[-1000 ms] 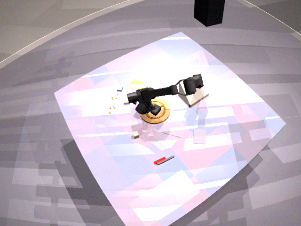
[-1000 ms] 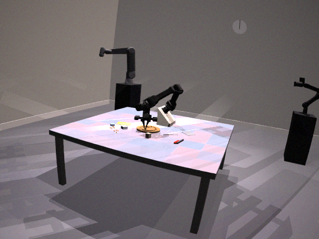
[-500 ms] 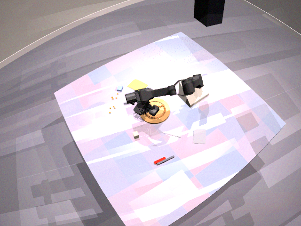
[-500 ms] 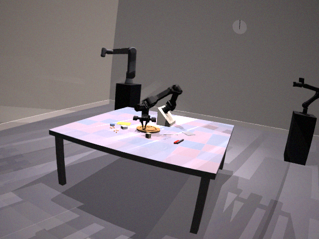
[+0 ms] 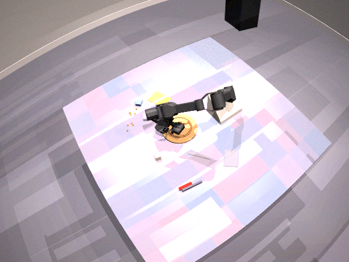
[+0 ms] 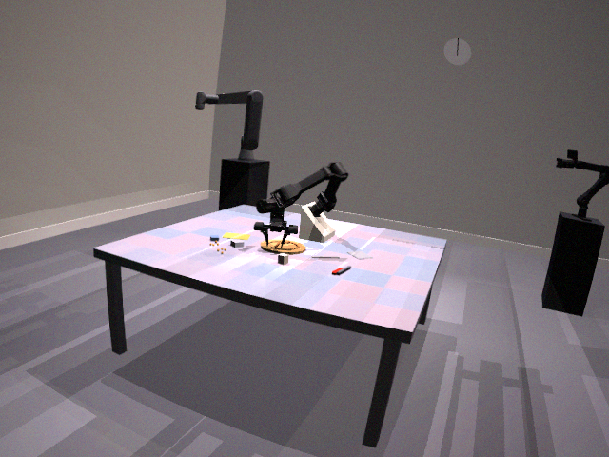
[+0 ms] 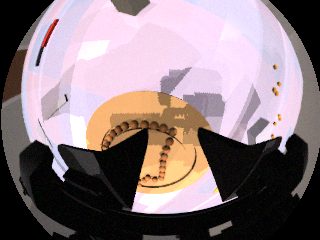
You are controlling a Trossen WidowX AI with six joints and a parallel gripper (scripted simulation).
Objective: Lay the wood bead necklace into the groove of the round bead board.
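Right now my gripper tip is 7 cm past the round bead board and 1 cm above it. The rest, counted from my gripper tip: cream cube 12 cm to the left, 12 cm ahead; white block 15 cm to the right, 6 cm ahead; thin rod 21 cm to the left, 8 cm behind, 1 cm below.
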